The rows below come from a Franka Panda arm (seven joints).
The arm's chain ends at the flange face. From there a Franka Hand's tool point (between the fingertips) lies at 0.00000 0.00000 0.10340 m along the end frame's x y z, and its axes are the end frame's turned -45 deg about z.
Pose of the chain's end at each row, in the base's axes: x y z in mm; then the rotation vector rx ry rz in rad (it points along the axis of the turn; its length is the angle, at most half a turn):
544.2, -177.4, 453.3, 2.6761, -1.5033, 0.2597
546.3, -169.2, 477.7, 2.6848, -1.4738, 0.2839
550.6, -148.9, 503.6, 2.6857, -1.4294, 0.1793
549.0, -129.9, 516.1, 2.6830, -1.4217, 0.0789
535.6, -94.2, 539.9, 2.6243, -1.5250, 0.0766
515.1, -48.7, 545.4, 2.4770, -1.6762, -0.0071
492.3, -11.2, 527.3, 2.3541, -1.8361, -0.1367
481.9, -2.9, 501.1, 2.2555, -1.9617, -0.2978
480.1, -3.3, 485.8, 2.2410, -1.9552, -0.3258
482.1, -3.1, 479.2, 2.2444, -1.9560, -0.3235
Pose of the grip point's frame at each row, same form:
556.2, -191.4, 351.6, 2.9925, -0.3582, 0.2002
559.7, -184.3, 376.3, 2.9842, -0.3276, 0.2192
556.7, -163.1, 401.4, 2.9938, -0.2895, 0.1096
548.7, -141.9, 413.4, 3.0119, -0.2857, 0.0123
534.6, -106.2, 437.2, 2.9979, -0.4033, 0.0094
506.0, -61.3, 443.2, 2.9415, -0.6031, -0.0934
475.2, -17.8, 425.5, 2.9180, -0.8067, -0.2170
457.3, -0.2, 400.7, 2.9100, -0.9745, -0.3638
453.2, -0.2, 386.0, 2.9007, -0.9764, -0.3982
455.6, 0.1, 379.3, 2.9036, -0.9756, -0.3943

